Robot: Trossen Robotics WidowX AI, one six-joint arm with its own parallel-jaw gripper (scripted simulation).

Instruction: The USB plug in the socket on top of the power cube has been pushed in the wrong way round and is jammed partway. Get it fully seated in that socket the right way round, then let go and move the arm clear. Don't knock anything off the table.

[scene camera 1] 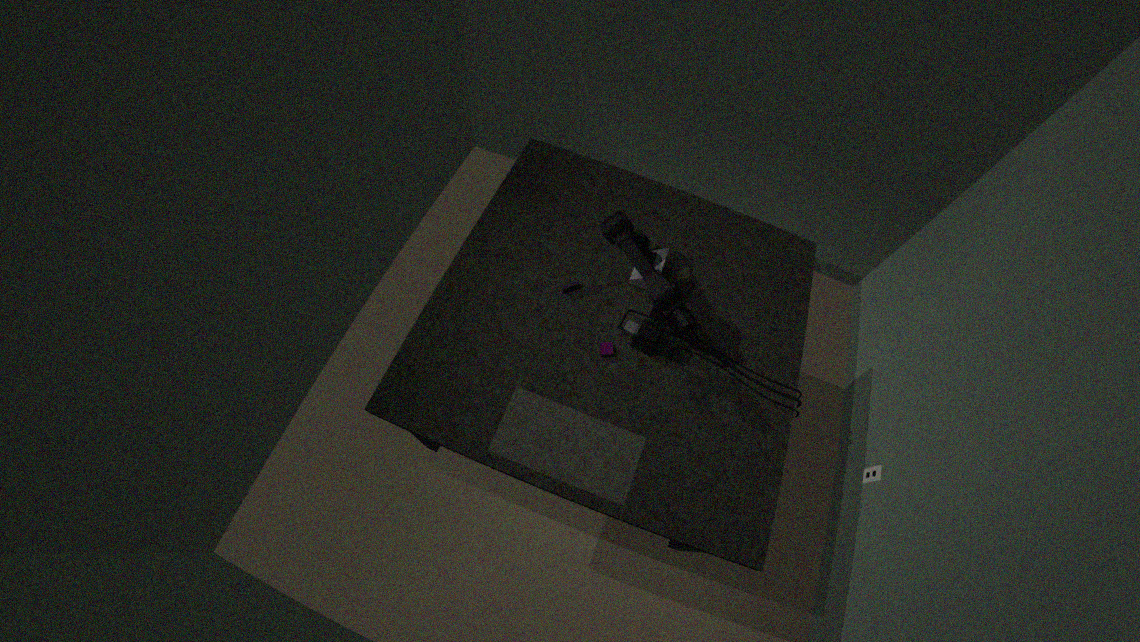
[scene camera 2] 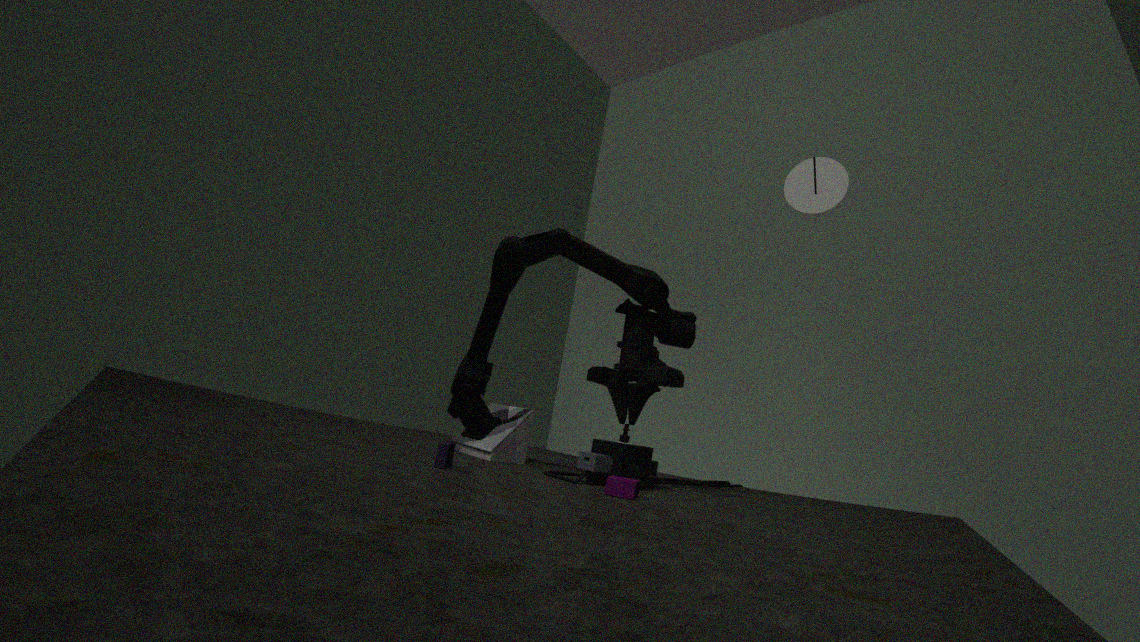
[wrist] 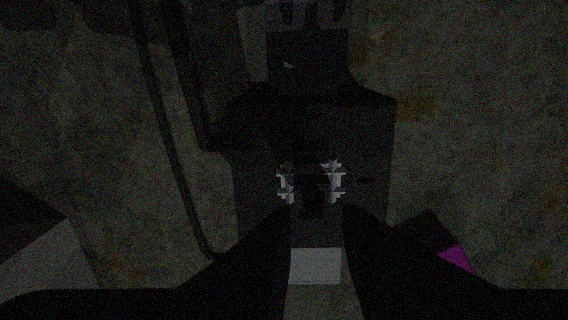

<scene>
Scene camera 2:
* my gripper
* dark power cube
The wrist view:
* my gripper
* dark USB plug
</scene>
